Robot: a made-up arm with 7 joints. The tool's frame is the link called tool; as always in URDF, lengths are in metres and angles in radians. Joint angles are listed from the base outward. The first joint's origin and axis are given. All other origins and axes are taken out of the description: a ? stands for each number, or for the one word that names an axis. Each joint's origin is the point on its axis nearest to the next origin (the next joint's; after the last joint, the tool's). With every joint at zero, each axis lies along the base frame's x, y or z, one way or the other. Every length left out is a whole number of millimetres.
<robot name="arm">
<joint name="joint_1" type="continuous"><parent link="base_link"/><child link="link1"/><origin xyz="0.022 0 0.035"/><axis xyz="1 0 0"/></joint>
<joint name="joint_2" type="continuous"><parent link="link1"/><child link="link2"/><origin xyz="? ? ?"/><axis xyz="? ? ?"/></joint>
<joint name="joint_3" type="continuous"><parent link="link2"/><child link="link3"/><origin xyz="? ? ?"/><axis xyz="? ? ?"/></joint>
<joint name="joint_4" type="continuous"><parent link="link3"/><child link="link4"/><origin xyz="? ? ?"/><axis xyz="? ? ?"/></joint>
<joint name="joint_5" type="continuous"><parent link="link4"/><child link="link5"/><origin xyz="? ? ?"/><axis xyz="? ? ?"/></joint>
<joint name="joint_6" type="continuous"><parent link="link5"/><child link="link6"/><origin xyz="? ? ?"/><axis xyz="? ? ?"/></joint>
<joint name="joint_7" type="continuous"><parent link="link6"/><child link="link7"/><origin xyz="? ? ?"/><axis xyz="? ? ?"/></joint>
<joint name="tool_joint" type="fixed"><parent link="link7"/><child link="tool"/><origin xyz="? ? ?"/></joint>
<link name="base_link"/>
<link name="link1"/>
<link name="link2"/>
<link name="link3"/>
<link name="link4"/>
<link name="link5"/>
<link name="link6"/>
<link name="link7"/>
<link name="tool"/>
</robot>
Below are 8 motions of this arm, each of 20 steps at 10 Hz.
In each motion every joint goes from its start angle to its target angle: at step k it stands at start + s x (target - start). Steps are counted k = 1, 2, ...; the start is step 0. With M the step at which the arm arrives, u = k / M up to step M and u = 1 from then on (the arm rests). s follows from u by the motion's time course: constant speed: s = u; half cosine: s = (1 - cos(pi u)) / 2; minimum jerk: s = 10 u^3 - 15 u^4 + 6 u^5.
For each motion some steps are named. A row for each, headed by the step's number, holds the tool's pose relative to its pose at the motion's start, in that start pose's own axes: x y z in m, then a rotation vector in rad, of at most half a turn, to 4 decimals.
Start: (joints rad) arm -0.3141 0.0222 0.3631 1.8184 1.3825 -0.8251 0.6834
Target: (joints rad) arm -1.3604 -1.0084 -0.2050 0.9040 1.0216 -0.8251 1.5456
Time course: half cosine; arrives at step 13
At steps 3, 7, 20:
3: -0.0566 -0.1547 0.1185 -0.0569 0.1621 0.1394
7: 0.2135 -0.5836 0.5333 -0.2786 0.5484 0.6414
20: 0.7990 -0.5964 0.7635 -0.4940 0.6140 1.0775

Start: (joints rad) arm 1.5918 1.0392 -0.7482 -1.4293 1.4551 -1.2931 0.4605
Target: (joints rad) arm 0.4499 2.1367 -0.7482 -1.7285 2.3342 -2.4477 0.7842
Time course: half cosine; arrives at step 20
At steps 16, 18, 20:
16: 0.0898 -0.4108 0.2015 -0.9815 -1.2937 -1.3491
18: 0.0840 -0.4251 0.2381 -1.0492 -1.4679 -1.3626
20: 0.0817 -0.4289 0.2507 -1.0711 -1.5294 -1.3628

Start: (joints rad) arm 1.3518 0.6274 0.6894 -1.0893 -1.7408 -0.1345 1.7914
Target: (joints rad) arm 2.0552 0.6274 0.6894 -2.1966 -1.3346 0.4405 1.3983
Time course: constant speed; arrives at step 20
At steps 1, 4, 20:
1: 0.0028 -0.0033 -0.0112 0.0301 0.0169 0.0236
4: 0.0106 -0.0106 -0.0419 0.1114 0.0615 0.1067
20: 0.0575 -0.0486 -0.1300 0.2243 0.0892 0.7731

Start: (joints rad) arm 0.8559 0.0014 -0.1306 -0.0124 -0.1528 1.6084 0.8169
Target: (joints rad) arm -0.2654 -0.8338 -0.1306 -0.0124 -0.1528 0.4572 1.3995
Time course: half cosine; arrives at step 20
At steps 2, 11, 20:
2: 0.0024 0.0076 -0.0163 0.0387 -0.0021 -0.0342
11: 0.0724 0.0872 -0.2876 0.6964 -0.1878 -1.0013
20: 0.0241 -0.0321 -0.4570 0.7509 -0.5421 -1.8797

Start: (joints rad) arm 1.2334 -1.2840 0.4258 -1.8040 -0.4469 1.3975 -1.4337
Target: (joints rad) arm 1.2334 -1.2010 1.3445 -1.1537 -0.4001 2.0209 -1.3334
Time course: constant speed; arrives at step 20
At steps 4, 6, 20:
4: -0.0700 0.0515 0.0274 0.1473 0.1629 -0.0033
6: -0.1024 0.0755 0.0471 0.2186 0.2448 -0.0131
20: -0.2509 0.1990 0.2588 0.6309 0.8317 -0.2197

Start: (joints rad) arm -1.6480 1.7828 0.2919 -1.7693 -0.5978 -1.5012 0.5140
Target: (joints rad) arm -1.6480 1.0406 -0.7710 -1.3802 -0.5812 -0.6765 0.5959
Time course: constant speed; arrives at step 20
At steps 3, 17, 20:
3: -0.1370 0.0467 0.0104 0.0796 0.1963 0.1293
17: -0.6319 0.2352 0.3631 0.7261 0.9276 0.6767
20: -0.6851 0.2610 0.4772 0.9160 1.0225 0.7829

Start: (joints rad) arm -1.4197 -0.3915 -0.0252 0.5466 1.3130 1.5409 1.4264
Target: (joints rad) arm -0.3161 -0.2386 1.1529 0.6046 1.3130 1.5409 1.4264
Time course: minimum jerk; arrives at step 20
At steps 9, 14, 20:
9: 0.3246 0.1660 0.3320 -0.2515 -0.3755 0.3016
14: 0.3710 0.3954 0.7910 -0.4501 -0.9255 0.4404
20: 0.2936 0.4536 0.9542 -0.4983 -1.1588 0.4296

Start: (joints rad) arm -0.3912 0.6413 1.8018 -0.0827 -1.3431 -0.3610 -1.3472
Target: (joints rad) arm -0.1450 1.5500 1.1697 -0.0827 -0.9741 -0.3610 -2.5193
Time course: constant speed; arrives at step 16
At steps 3, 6, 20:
3: 0.0206 -0.0416 0.0720 0.0263 -0.0682 0.0240
6: 0.0371 -0.1007 0.1324 0.0562 -0.1190 0.0384
20: 0.1069 -0.3700 0.1929 0.1529 -0.1390 0.0638

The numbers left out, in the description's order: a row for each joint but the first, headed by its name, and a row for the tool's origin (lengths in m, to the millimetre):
joint_2: xyz 0 0.228 0.288, axis 0 -1 0
joint_3: xyz 0.098 0 0.022, axis 0 0 -1
joint_4: xyz 0.086 0.087 0, axis 0 0 -1
joint_5: xyz 0.027 0.091 0, axis 1 0 0
joint_6: xyz 0 0.095 -0.432, axis 0 0 1
joint_7: xyz -0.003 0.032 0, axis 1 0 0
tool: xyz 0 0.015 -0.322

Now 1 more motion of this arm.
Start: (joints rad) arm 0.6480 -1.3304 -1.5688 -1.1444 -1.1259 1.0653 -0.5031
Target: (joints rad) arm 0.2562 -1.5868 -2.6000 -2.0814 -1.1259 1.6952 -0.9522
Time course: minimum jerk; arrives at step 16
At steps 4, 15, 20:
4: 0.0703 -0.0876 -0.0103 -0.1791 -0.1336 0.0562
15: 0.3872 -0.4894 0.6016 -1.9834 -0.8203 0.6091
20: 0.3873 -0.4888 0.6036 -1.9881 -0.8209 0.6112

